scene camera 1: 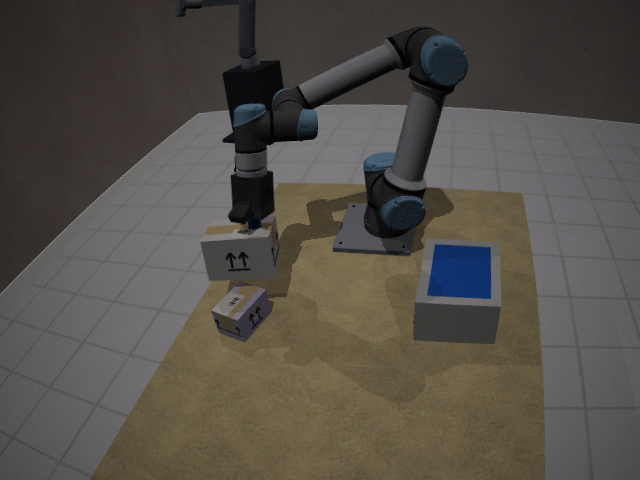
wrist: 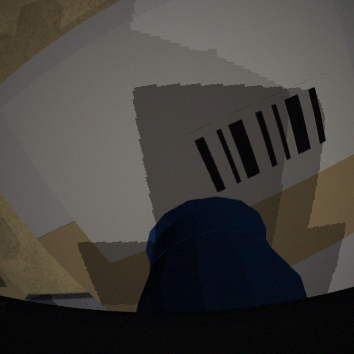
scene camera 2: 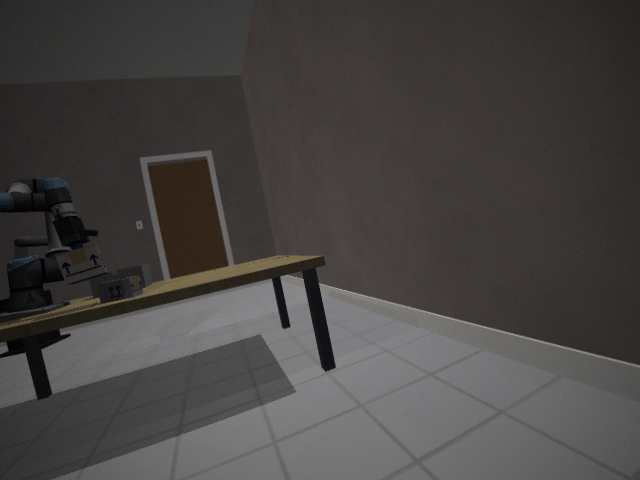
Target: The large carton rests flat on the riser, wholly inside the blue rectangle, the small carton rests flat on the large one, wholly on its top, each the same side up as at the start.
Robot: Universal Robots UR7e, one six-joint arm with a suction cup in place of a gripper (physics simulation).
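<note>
The large white carton (scene camera 1: pixel 240 258) (scene camera 2: pixel 84 267) (wrist: pixel 90 175) hangs in the air under my suction cup (scene camera 1: pixel 254 223) (scene camera 2: pixel 78 245) (wrist: pixel 212 240), which is on its top face near the barcode label. Its arrows point up and it looks about level. The small lilac carton (scene camera 1: pixel 253 316) (scene camera 2: pixel 114 290) stands on the table near its left edge in scene camera 1, arrows up, close in front of and below the large carton. The grey riser (scene camera 1: pixel 454 322) (scene camera 2: pixel 146 276) stands at the right of the table, with the blue rectangle (scene camera 1: pixel 460 271) on its top; no carton is on it.
The arm's base plate (scene camera 1: pixel 367 242) is bolted at the back of the wooden table (scene camera 1: pixel 330 428) (scene camera 2: pixel 232 273), between the held carton and the riser. A dark pedestal (scene camera 1: pixel 253 93) with another grey arm stands on the floor behind the table.
</note>
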